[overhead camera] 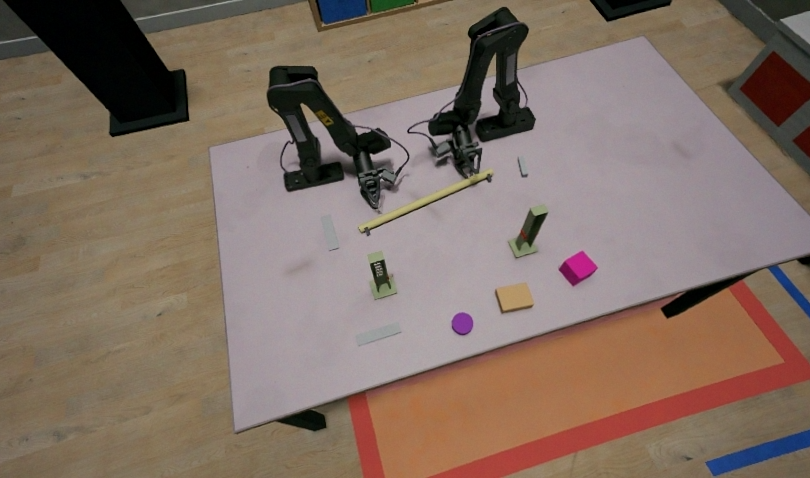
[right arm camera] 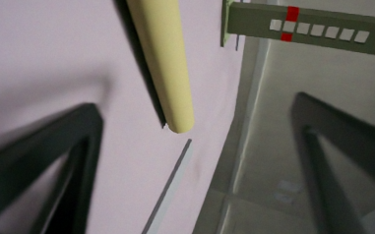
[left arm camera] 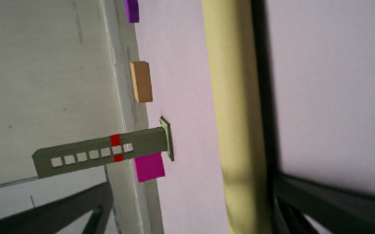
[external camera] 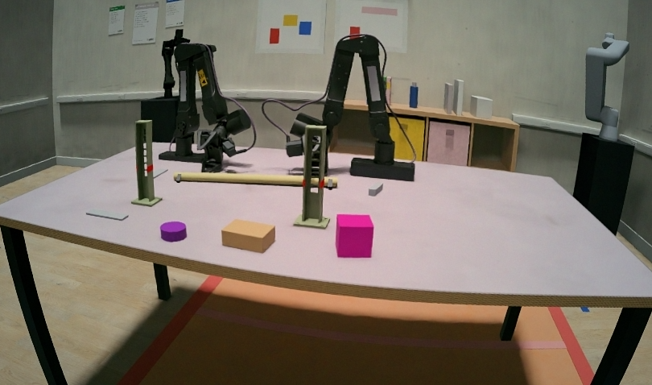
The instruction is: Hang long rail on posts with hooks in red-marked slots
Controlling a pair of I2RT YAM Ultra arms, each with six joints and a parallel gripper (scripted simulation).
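Now: right hand 30 mm short of the long yellow rail, 170 mm to the right of it and 40 mm above it. From my right hand the other things lie so: magenta cube 390 mm ahead, 500 mm to the left, 20 mm below; purple disc 440 mm ahead, 140 mm to the left, 40 mm below; orange block 410 mm ahead, 300 mm to the left, 30 mm below.
The long yellow rail is 160 mm to the right of my left hand, 40 mm below it and 30 mm ahead of it. The rest, counted from my left hand: magenta cube 390 mm ahead, 170 mm to the left, 20 mm below; then purple disc 440 mm ahead, 190 mm to the right, 40 mm below; then orange block 420 mm ahead, 30 mm to the right, 30 mm below.
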